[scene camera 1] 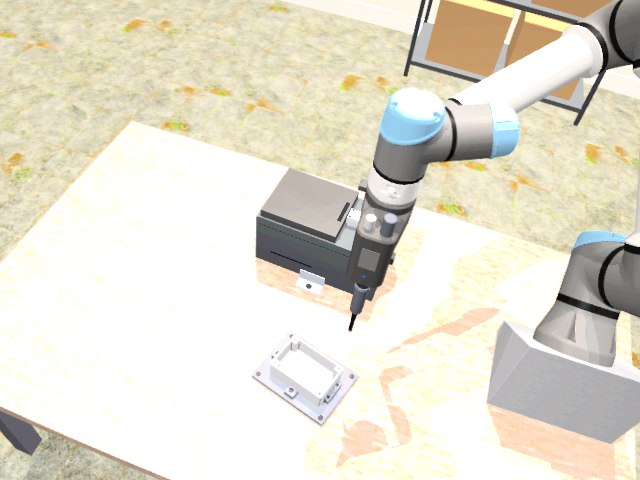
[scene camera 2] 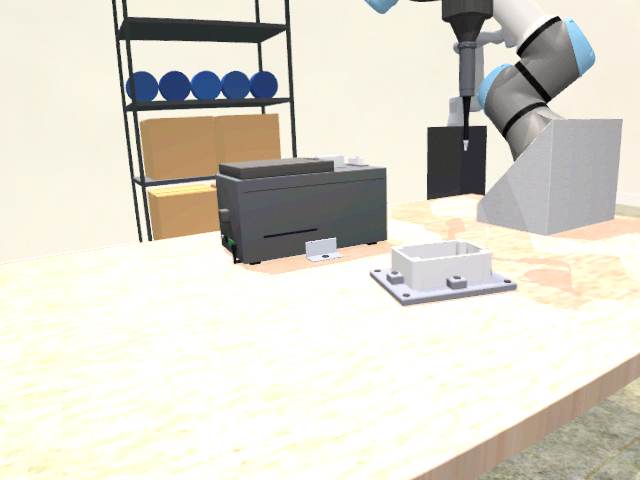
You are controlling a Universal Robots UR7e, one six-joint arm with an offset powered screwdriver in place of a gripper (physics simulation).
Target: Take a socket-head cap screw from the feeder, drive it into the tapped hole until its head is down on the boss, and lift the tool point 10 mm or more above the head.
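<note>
The screwdriver bit, my gripper (scene camera 1: 351,326) (scene camera 2: 465,140), points down and carries a small pale screw (scene camera 2: 465,146) at its tip. The screw is barely visible in scene camera 1. The tip is in the air, well above the level of the light grey housing (scene camera 1: 301,380) (scene camera 2: 429,272), and appears beyond it in scene camera 1. The housing stands on a flat base plate (scene camera 1: 268,383) (scene camera 2: 429,298). Small bosses with dark holes (scene camera 1: 291,392) (scene camera 2: 456,282) sit around its foot. The dark screw feeder (scene camera 1: 305,253) (scene camera 2: 310,211) stands behind the housing; the arm partly covers it in scene camera 1.
A small angled bracket (scene camera 1: 310,283) (scene camera 2: 324,250) is at the feeder's front. The grey wedge-shaped arm mount (scene camera 1: 563,387) (scene camera 2: 578,175) stands at the right of the table. A shelf rack (scene camera 2: 206,103) with blue rolls and cartons stands behind, along with a dark box (scene camera 2: 443,165).
</note>
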